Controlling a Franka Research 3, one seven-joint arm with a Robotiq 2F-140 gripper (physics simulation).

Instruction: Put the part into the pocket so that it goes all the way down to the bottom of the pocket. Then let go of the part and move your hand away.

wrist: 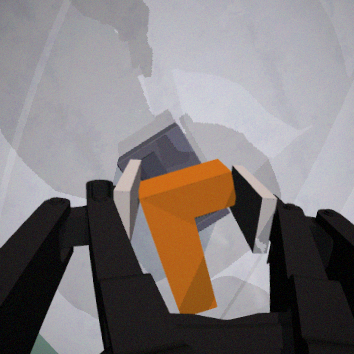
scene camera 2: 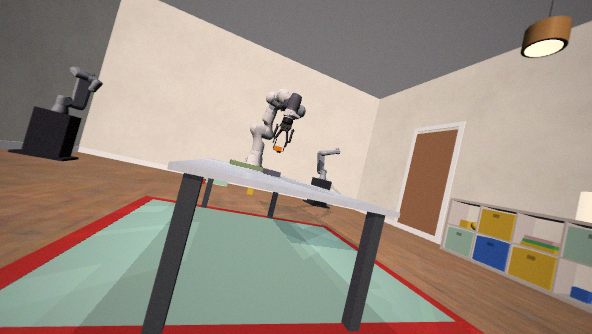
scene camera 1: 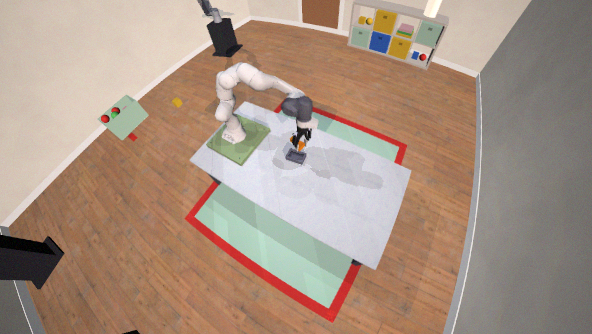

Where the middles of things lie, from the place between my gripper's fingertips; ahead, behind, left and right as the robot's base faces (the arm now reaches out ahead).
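Labels:
I see the dark grey pocket block (wrist: pixel 168 150) 6 cm behind my hand, 2 cm to the left of it and 17 cm below it. The orange L-shaped part (wrist: pixel 170 201) is 2 cm to the left of my hand as well, but 4 cm behind it and 1 cm above it. Of these, going by their middles, the orange L-shaped part is the nearest to my hand.

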